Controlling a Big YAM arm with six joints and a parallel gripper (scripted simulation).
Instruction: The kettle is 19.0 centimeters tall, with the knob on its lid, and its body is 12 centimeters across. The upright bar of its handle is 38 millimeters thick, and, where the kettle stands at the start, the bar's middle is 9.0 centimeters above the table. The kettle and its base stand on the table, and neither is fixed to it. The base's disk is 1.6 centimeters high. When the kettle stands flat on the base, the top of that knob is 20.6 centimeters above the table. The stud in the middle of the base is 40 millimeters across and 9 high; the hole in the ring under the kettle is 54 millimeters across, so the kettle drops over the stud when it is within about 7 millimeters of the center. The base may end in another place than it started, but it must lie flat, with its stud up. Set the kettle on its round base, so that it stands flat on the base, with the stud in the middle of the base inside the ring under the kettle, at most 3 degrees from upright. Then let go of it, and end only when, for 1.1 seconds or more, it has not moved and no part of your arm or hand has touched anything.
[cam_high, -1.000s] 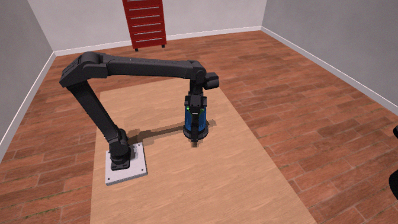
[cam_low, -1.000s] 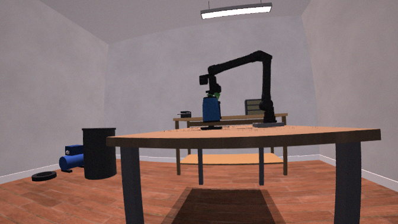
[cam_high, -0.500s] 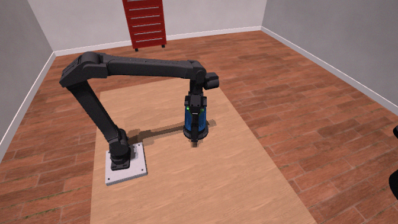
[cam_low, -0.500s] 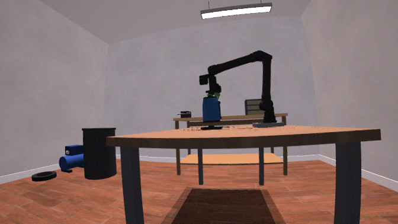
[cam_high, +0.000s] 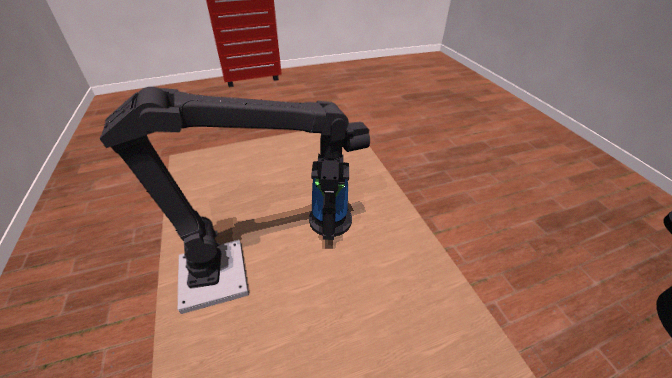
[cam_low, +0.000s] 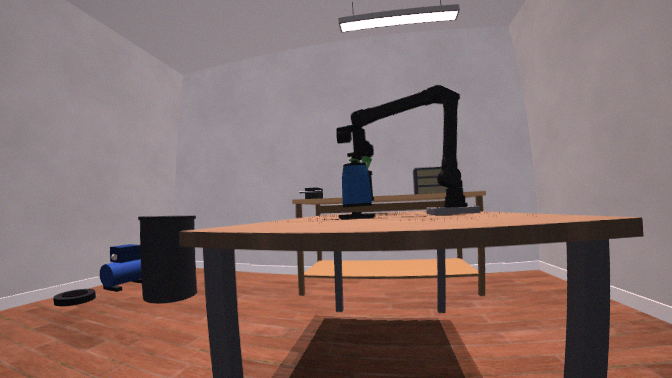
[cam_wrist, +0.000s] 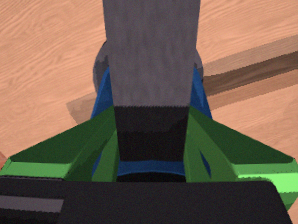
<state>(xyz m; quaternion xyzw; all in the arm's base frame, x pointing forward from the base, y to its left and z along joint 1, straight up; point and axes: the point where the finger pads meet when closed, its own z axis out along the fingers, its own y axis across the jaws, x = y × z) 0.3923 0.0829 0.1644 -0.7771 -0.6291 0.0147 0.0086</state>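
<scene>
My hand is 5 cm above the blue kettle and 3 cm to the right of it. Also, from my hand: round dark base: 18 cm below, 6 cm to the left, 1 cm ahead.
</scene>
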